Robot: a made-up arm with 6 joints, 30 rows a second.
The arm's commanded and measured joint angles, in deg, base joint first. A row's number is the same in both.
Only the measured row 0 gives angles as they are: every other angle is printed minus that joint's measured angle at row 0.
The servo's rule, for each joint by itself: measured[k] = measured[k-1] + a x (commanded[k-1-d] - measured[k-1]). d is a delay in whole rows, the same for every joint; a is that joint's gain. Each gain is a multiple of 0.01, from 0.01 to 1. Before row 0 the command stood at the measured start. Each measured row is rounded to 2 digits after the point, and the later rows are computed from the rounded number. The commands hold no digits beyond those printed.
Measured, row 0:
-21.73, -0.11, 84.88, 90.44, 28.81, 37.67
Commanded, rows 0 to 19:
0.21, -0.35, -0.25, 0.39, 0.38, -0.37
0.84, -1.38, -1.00, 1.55, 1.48, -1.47
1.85, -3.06, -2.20, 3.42, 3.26, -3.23
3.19, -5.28, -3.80, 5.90, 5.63, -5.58
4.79, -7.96, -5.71, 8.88, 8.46, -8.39
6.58, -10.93, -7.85, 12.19, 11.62, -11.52
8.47, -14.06, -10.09, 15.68, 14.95, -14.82
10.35, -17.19, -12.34, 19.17, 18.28, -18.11
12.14, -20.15, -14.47, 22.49, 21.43, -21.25
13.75, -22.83, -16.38, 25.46, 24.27, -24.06
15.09, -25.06, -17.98, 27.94, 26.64, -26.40
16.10, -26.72, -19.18, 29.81, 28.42, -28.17
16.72, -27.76, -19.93, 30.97, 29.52, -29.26
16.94, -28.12, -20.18, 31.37, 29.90, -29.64
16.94, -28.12, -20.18, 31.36, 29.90, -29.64
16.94, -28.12, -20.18, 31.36, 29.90, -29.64
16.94, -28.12, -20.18, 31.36, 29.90, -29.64
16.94, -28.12, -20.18, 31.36, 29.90, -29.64
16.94, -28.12, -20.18, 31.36, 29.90, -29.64
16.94, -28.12, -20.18, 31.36, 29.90, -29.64
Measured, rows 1 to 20:
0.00, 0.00, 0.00, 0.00, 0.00, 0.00
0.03, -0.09, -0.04, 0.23, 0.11, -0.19
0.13, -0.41, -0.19, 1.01, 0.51, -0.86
0.34, -1.07, -0.51, 2.43, 1.31, -2.09
0.68, -2.12, -1.04, 4.48, 2.56, -3.90
1.17, -3.58, -1.79, 7.08, 4.27, -6.23
1.82, -5.42, -2.76, 10.09, 6.40, -8.98
2.62, -7.58, -3.93, 13.39, 8.88, -12.02
3.55, -9.98, -5.28, 16.80, 11.61, -15.19
4.58, -12.52, -6.75, 20.16, 14.46, -18.34
5.68, -15.10, -8.29, 23.29, 17.30, -21.31
6.81, -17.59, -9.84, 26.03, 20.01, -23.96
7.92, -19.87, -11.33, 28.26, 22.45, -26.15
8.98, -21.84, -12.71, 29.86, 24.50, -27.77
9.94, -23.41, -13.91, 30.75, 26.07, -28.74
10.78, -24.59, -14.91, 31.11, 27.18, -29.21
11.52, -25.47, -15.75, 31.26, 27.97, -29.43
12.17, -26.13, -16.46, 31.32, 28.53, -29.54
12.74, -26.63, -17.06, 31.34, 28.93, -29.59
13.24, -27.00, -17.56, 31.35, 29.21, -29.62
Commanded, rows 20 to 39:
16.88, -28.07, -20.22, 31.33, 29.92, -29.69
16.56, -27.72, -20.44, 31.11, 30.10, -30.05
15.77, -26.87, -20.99, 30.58, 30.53, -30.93
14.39, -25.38, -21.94, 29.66, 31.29, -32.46
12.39, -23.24, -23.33, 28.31, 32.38, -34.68
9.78, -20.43, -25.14, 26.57, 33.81, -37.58
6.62, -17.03, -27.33, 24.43, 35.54, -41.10
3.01, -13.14, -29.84, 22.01, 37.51, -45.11
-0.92, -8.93, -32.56, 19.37, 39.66, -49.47
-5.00, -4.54, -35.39, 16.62, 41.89, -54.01
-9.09, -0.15, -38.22, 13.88, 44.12, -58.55
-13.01, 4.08, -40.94, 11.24, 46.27, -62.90
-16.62, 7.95, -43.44, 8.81, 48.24, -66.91
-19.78, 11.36, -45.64, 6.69, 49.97, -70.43
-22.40, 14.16, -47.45, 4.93, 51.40, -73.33
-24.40, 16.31, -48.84, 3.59, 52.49, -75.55
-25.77, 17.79, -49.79, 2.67, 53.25, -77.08
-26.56, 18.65, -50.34, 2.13, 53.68, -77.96
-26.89, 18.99, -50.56, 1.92, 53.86, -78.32
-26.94, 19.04, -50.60, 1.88, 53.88, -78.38
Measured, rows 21 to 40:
13.68, -27.28, -17.98, 31.36, 29.41, -29.63
14.06, -27.48, -18.34, 31.34, 29.56, -29.66
14.36, -27.54, -18.68, 31.20, 29.72, -29.86
14.53, -27.37, -19.05, 30.83, 29.95, -30.42
14.51, -26.87, -19.51, 30.14, 30.34, -31.48
14.26, -25.96, -20.12, 29.06, 30.93, -33.14
13.72, -24.58, -20.92, 27.59, 31.77, -35.45
12.87, -22.69, -21.95, 25.73, 32.86, -38.39
11.69, -20.30, -23.21, 23.54, 34.21, -41.88
10.18, -17.46, -24.71, 21.08, 35.79, -45.83
8.36, -14.23, -26.42, 18.45, 37.56, -50.08
6.27, -10.71, -28.31, 15.75, 39.46, -54.48
3.96, -7.01, -30.33, 13.09, 41.43, -58.86
1.49, -3.27, -32.43, 10.56, 43.40, -63.05
-1.06, 0.39, -34.54, 8.28, 45.31, -66.89
-3.62, 3.83, -36.61, 6.30, 47.08, -70.24
-6.11, 6.95, -38.57, 4.70, 48.65, -73.00
-8.47, 9.66, -40.37, 3.50, 49.98, -75.12
-10.64, 11.91, -41.97, 2.69, 51.05, -76.60
-12.59, 13.68, -43.34, 2.24, 51.86, -77.49

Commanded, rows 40 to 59:
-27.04, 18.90, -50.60, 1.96, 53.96, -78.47
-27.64, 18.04, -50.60, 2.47, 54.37, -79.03
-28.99, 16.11, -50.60, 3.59, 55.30, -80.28
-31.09, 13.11, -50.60, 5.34, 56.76, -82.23
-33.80, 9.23, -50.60, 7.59, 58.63, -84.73
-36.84, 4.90, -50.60, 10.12, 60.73, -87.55
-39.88, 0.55, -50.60, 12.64, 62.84, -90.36
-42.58, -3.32, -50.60, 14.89, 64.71, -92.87
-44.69, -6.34, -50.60, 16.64, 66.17, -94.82
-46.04, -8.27, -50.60, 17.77, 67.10, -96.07
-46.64, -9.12, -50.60, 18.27, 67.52, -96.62
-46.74, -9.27, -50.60, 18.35, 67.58, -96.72
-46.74, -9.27, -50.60, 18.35, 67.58, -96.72
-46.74, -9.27, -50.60, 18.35, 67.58, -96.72
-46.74, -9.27, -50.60, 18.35, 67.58, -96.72
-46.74, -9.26, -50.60, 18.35, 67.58, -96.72
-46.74, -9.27, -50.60, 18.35, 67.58, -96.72
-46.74, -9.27, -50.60, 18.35, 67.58, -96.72
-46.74, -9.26, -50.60, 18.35, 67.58, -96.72
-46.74, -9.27, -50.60, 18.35, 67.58, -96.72
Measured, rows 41 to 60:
-14.31, 15.02, -44.50, 2.03, 52.45, -77.95
-15.84, 15.99, -45.48, 1.99, 52.89, -78.22
-17.26, 16.50, -46.30, 2.27, 53.32, -78.64
-18.67, 16.40, -46.99, 3.05, 53.89, -79.49
-20.16, 15.58, -47.57, 4.40, 54.72, -80.91
-21.80, 13.99, -48.05, 6.28, 55.85, -82.90
-23.60, 11.72, -48.46, 8.55, 57.27, -85.32
-25.55, 8.93, -48.80, 10.96, 58.89, -87.94
-27.59, 5.87, -49.09, 13.28, 60.58, -90.50
-29.64, 2.82, -49.33, 15.26, 62.20, -92.75
-31.61, 0.05, -49.53, 16.74, 63.62, -94.48
-33.41, -2.24, -49.70, 17.64, 64.75, -95.59
-35.01, -4.00, -49.84, 18.06, 65.57, -96.18
-36.42, -5.32, -49.96, 18.23, 66.15, -96.46
-37.66, -6.31, -50.06, 18.30, 66.56, -96.60
-38.75, -7.05, -50.15, 18.33, 66.86, -96.66
-39.71, -7.60, -50.22, 18.34, 67.07, -96.69
-40.55, -8.02, -50.28, 18.35, 67.22, -96.71
-41.29, -8.33, -50.33, 18.35, 67.32, -96.72
-41.94, -8.56, -50.37, 18.35, 67.40, -96.72

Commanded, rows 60 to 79:
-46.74, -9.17, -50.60, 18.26, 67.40, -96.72
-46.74, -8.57, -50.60, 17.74, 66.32, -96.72
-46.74, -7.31, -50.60, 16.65, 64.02, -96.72
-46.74, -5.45, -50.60, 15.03, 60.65, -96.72
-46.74, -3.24, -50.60, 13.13, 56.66, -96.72
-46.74, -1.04, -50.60, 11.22, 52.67, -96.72
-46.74, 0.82, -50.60, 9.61, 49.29, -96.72
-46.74, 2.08, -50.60, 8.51, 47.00, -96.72
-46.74, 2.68, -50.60, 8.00, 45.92, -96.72
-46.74, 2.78, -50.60, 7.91, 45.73, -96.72
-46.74, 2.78, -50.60, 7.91, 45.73, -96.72
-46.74, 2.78, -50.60, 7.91, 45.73, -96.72
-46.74, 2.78, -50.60, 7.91, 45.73, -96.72
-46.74, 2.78, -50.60, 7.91, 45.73, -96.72
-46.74, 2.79, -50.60, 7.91, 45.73, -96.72
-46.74, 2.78, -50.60, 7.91, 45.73, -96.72
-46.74, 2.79, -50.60, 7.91, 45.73, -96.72
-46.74, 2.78, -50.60, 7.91, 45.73, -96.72
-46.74, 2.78, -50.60, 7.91, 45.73, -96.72
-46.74, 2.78, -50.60, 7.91, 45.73, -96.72
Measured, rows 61 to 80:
-42.52, -8.74, -50.41, 18.35, 67.45, -96.72
-43.03, -8.85, -50.44, 18.30, 67.44, -96.72
-43.48, -8.78, -50.47, 17.97, 67.12, -96.72
-43.87, -8.41, -50.49, 17.19, 66.22, -96.72
-44.21, -7.67, -50.51, 15.92, 64.60, -96.72
-44.51, -6.56, -50.52, 14.27, 62.30, -96.72
-44.78, -5.18, -50.53, 12.47, 59.51, -96.72
-45.02, -3.68, -50.54, 10.78, 56.55, -96.72
-45.23, -2.24, -50.55, 9.44, 53.78, -96.72
-45.41, -1.01, -50.56, 8.59, 51.50, -96.72
-45.57, -0.06, -50.57, 8.19, 49.83, -96.72
-45.71, 0.65, -50.57, 8.02, 48.64, -96.72
-45.83, 1.18, -50.57, 7.96, 47.80, -96.72
-45.94, 1.58, -50.57, 7.93, 47.20, -96.72
-46.04, 1.88, -50.57, 7.92, 46.77, -96.72
-46.12, 2.11, -50.57, 7.91, 46.47, -96.72
-46.19, 2.28, -50.57, 7.91, 46.26, -96.72
-46.26, 2.41, -50.57, 7.91, 46.11, -96.72
-46.32, 2.50, -50.57, 7.91, 46.00, -96.72
-46.37, 2.57, -50.57, 7.91, 45.92, -96.72

